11 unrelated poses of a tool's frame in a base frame.
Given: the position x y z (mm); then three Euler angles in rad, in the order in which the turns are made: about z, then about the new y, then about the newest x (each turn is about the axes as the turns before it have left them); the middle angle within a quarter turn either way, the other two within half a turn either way.
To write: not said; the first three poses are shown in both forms.
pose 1, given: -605, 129, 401, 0.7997, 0.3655, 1.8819
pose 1, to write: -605, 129, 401, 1.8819, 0.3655, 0.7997
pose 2, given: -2, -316, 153, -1.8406, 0.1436, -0.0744
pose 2, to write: -2, -316, 153, -0.0744, 0.1436, -1.8406
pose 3, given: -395, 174, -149, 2.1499, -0.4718, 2.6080
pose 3, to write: -395, 174, -149, 2.6080, -0.4718, 2.1499
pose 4, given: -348, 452, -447, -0.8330, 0.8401, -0.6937
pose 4, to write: -348, 452, -447, -0.6937, 0.8401, -0.8330
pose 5, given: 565, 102, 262, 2.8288, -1.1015, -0.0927
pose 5, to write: 565, 102, 262, -0.0927, -1.1015, 2.8288
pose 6, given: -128, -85, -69, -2.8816, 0.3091, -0.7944
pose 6, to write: -128, -85, -69, -0.7944, 0.3091, -2.8816
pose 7, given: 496, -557, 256, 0.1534, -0.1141, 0.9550
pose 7, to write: 496, -557, 256, 0.9550, -0.1141, 0.1534
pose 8, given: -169, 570, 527, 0.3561, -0.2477, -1.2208
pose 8, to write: -169, 570, 527, -1.2208, -0.2477, 0.3561
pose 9, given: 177, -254, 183, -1.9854, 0.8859, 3.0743
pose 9, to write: 177, -254, 183, 3.0743, 0.8859, -1.9854
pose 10, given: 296, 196, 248, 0.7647, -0.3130, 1.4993
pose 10, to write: 296, 196, 248, 1.4993, -0.3130, 0.7647
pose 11, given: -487, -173, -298, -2.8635, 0.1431, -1.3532
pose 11, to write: -487, -173, -298, -1.3532, 0.1431, -2.8635
